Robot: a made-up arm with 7 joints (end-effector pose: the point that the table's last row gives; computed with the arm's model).
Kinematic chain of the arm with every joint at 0, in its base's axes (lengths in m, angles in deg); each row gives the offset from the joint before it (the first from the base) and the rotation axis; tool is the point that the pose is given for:
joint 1: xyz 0 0.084 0 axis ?
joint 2: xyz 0 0.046 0 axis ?
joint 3: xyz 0 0 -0.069 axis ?
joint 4: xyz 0 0 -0.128 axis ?
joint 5: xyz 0 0 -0.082 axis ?
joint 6: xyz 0 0 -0.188 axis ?
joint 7: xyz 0 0 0 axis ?
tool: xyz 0 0 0
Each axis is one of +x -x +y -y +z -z.
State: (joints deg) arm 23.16 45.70 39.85 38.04 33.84 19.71 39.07
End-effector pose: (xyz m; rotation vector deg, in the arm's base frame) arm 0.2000 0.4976 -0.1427 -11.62 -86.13 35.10
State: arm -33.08 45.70 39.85 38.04 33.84 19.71 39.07
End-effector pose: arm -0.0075 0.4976 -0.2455 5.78 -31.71 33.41
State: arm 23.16 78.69 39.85 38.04 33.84 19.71 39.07
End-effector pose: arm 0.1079 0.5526 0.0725 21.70 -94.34 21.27
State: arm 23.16 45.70 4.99 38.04 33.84 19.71 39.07
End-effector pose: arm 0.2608 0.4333 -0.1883 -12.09 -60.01 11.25
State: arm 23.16 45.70 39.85 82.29 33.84 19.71 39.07
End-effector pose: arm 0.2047 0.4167 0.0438 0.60 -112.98 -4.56
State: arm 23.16 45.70 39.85 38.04 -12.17 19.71 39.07
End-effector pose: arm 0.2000 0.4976 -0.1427 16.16 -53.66 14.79
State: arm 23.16 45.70 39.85 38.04 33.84 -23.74 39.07
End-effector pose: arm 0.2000 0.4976 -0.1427 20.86 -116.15 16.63
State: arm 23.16 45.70 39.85 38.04 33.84 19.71 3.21
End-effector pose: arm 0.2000 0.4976 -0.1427 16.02 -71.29 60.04
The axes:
joint 1: -y
joint 2: +x
joint 3: +z
joint 4: -y
joint 5: +z
joint 6: +y
joint 7: -x

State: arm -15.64 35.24 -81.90 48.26 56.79 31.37 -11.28
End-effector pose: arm -0.0866 0.1845 -0.4148 3.31 33.99 -32.20
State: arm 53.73 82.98 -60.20 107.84 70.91 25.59 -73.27
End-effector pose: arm 0.2653 0.2162 -0.0362 62.81 -70.85 13.65
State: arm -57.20 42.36 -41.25 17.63 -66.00 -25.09 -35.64
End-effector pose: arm -0.2794 0.3963 -0.2532 -24.38 5.93 -109.80
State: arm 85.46 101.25 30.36 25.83 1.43 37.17 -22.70
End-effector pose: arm -0.1357 0.5500 0.1126 65.51 -60.90 116.63
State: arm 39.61 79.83 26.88 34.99 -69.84 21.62 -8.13
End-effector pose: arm 0.1095 0.5540 0.0842 122.49 -1.57 5.29
